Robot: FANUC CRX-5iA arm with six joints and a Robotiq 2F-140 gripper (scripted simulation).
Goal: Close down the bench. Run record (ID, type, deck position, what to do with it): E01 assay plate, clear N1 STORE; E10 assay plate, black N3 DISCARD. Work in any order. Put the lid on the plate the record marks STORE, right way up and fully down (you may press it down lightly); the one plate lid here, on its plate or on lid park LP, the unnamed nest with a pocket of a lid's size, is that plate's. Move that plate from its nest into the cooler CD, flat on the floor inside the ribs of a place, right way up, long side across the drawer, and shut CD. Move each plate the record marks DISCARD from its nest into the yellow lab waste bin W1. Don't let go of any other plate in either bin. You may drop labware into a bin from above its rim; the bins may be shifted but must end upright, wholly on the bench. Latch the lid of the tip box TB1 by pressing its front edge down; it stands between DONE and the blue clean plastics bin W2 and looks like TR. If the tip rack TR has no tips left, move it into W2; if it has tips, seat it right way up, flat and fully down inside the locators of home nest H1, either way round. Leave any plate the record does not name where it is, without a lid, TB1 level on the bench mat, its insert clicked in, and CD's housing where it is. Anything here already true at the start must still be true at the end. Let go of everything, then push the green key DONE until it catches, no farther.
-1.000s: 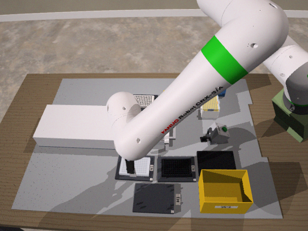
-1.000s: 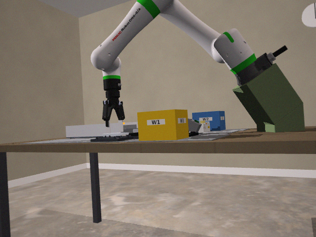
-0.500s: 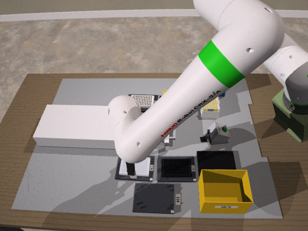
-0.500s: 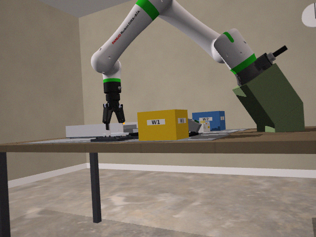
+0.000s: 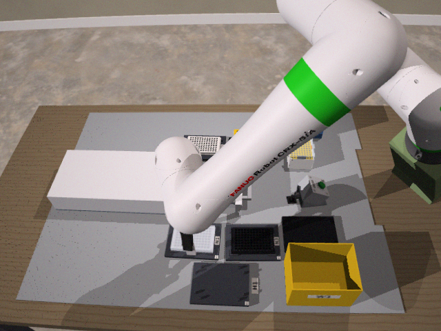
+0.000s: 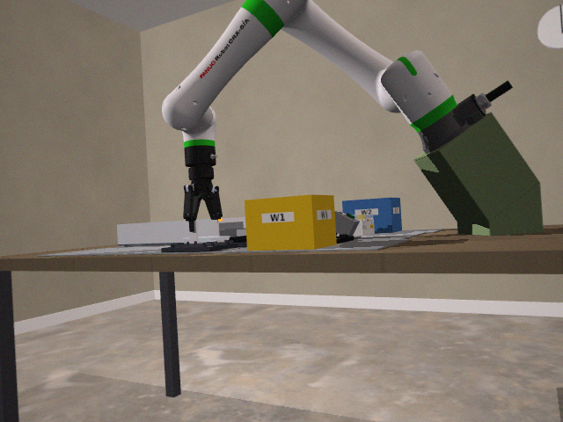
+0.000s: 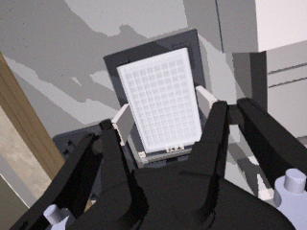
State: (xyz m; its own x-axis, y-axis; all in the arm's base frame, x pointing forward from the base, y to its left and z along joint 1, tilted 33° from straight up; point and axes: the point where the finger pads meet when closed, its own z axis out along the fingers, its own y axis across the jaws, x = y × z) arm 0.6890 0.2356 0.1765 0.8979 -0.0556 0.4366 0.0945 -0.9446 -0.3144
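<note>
Now: hand 30 mm above the nest N1. Also, from my hand: black plate: 180 mm behind, 20 mm to the right, 20 mm below; then home nest H1: 120 mm to the left, 110 mm behind, 30 mm below; then nest N3: 180 mm behind, 30 mm below, 20 mm to the right.
</note>
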